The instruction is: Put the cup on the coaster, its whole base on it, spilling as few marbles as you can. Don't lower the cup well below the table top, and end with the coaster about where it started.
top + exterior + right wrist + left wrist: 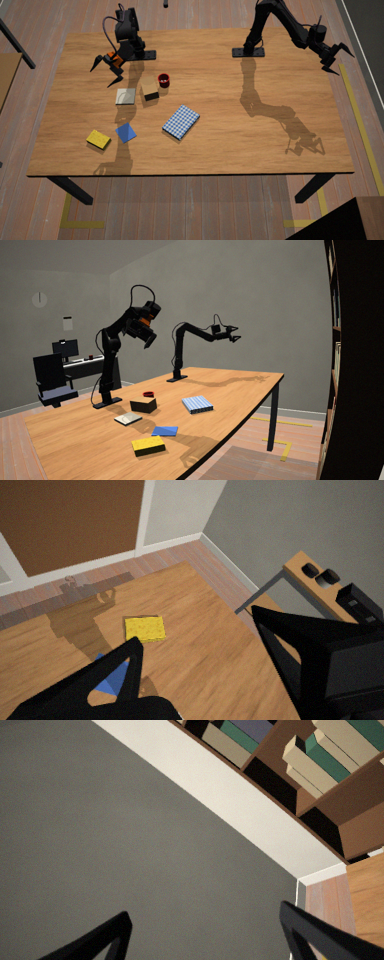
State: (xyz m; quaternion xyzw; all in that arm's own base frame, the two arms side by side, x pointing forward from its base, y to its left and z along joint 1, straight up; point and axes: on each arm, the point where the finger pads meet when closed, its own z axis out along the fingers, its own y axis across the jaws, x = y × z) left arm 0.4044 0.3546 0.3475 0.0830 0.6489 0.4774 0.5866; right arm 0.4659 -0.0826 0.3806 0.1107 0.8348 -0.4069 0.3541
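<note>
Now: right hand 35 cm above the red cup, 24 cm past it and 23 cm to the right of it. Round my right hand: yellow sponge (37 cm below, 12 cm ahead, 10 cm to the right); then coaster (37 cm below, 16 cm behind, 1 cm to the left); then flat blue square (38 cm below, 7 cm ahead, 3 cm to the left).
</note>
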